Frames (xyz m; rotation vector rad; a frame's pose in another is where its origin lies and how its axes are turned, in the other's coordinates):
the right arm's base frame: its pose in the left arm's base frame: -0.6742 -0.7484 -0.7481 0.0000 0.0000 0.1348
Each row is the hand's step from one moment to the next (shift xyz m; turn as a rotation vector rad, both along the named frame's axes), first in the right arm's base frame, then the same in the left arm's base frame.
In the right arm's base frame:
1: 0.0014 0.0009 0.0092 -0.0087 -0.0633 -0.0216
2: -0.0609 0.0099 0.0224 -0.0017 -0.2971 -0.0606
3: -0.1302 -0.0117 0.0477 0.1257 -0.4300 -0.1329
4: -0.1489 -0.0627 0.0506 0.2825 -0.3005 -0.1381
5: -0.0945 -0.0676 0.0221 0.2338 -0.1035 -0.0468
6: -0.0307 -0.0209 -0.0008 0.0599 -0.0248 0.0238
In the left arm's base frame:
1: 0.0013 0.0011 0.0092 -0.0001 -0.0639 -0.0216
2: -0.0617 0.0016 0.0224 0.0382 -0.2946 -0.0606
3: -0.1274 -0.0291 0.0477 0.1823 -0.4092 -0.1329
4: -0.1391 -0.0821 0.0506 0.3203 -0.2598 -0.1381
5: -0.0846 -0.0797 0.0221 0.2456 -0.0711 -0.0468
6: -0.0276 -0.0248 -0.0008 0.0627 -0.0165 0.0238

